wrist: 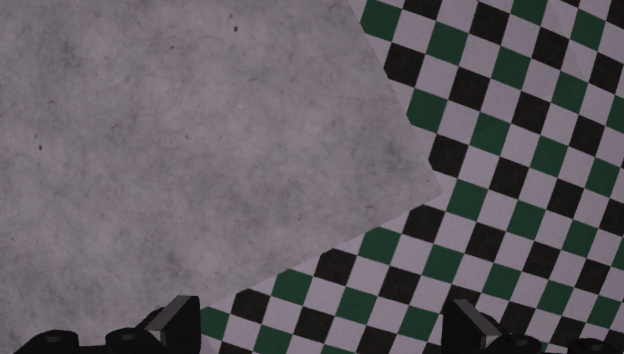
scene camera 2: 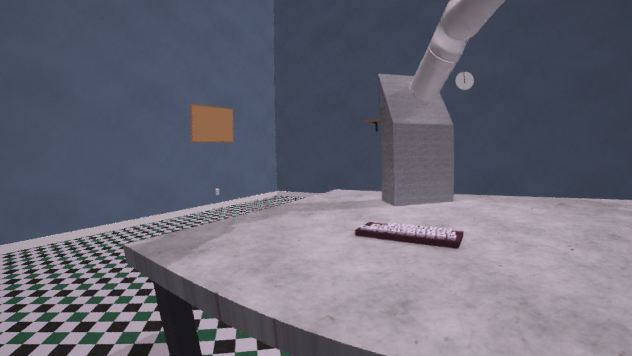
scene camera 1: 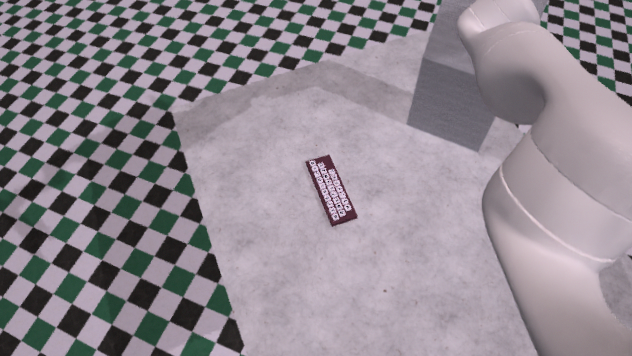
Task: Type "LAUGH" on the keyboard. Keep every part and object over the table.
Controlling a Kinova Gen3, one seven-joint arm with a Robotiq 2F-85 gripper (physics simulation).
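Pixels of known places: gripper, between the fingertips: (wrist: pixel 321 326); arm's base, origin of its link: (scene camera 2: pixel 422 92).
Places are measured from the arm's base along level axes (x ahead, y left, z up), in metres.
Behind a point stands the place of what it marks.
Note:
A dark red keyboard (scene camera 1: pixel 331 190) {y 0.221, x 0.355, z -0.328 m} (scene camera 2: pixel 409 235) {y 0.228, x 0.378, z -0.331 m} with white keys in three rows lies flat on the grey table (scene camera 1: pixel 400 250) {y 0.369, x 0.198, z -0.344 m} (scene camera 2: pixel 300 280) {y 0.232, x 0.597, z -0.344 m}. The letters on its keys are too small to read for certain. The keyboard does not show in the wrist view. My gripper (wrist: pixel 321 326) {y 0.877, x 0.294, z 0.093 m} is open and empty, its two dark fingers far apart at the bottom of the wrist view. It is high up near a corner of the table, with the checkered floor showing between the fingertips. The gripper does not show in the two scene views.
The white arm (scene camera 1: pixel 555 200) {y 0.622, x 0.237, z 0.319 m} (scene camera 2: pixel 440 55) {y 0.140, x 0.105, z 0.065 m} covers the right side of scene camera 1's view. It rises from a grey pedestal (scene camera 1: pixel 447 105) {y 0.038, x 0.070, z -0.222 m} (scene camera 2: pixel 422 162) {y 0.039, x 0.068, z -0.221 m} standing behind the keyboard in scene camera 2's view. The table's edge and corner border the checkered floor (scene camera 1: pixel 100 200) (wrist: pixel 500 150).

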